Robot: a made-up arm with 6 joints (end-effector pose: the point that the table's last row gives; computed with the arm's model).
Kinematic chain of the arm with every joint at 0, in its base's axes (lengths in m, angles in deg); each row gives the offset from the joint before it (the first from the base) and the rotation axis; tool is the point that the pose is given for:
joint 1: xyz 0 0 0.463 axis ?
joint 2: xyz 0 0 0 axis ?
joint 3: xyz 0 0 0.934 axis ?
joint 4: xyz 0 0 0 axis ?
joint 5: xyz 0.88 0 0 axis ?
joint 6: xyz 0 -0.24 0 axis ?
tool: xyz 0 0 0
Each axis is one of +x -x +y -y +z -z.
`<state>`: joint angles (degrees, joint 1 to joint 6).
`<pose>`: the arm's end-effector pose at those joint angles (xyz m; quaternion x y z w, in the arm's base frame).
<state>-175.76 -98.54 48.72 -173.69 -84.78 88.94</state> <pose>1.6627 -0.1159 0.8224 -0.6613 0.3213 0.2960 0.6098</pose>
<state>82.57 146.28 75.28 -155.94 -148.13 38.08</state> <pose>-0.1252 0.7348 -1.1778 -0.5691 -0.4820 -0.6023 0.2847</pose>
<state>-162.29 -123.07 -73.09 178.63 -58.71 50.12</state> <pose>0.2837 -0.1613 0.6310 -0.2588 -0.5798 -0.1200 0.7632</pose>
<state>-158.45 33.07 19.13 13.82 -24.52 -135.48</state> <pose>-1.3669 -0.2892 1.0893 -0.2653 0.7864 0.5151 0.2143</pose>
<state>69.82 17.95 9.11 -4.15 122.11 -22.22</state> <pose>0.6230 1.0013 1.1991 0.5713 -0.6078 0.4124 0.3663</pose>
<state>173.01 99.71 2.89 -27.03 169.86 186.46</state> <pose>-0.6765 0.2983 -0.5554 -0.2489 -0.7573 -0.2384 0.5546</pose>
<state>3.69 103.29 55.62 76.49 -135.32 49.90</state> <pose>1.6742 0.0518 -0.2451 0.4248 -0.8794 0.0641 0.2050</pose>
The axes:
joint 1: +z
joint 2: +y
joint 3: -y
joint 4: -x
joint 5: -y
joint 6: -x

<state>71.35 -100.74 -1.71 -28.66 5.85 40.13</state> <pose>-0.1017 -0.9600 1.1761 0.4219 -0.6612 0.2807 0.5533</pose>
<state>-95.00 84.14 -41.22 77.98 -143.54 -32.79</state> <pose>-0.1031 -0.6046 -0.2952 0.1347 -0.8934 -0.0855 0.4201</pose>
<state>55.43 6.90 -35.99 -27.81 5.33 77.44</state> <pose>0.5611 0.4401 0.7093 -0.4994 0.0824 0.5025 0.7009</pose>
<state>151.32 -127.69 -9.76 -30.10 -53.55 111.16</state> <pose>1.0164 -0.3193 0.7258 0.3244 -0.7675 0.3941 0.3877</pose>
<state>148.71 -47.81 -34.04 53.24 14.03 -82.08</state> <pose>-0.0253 0.1835 1.4865 0.2179 0.1797 0.9518 0.1193</pose>
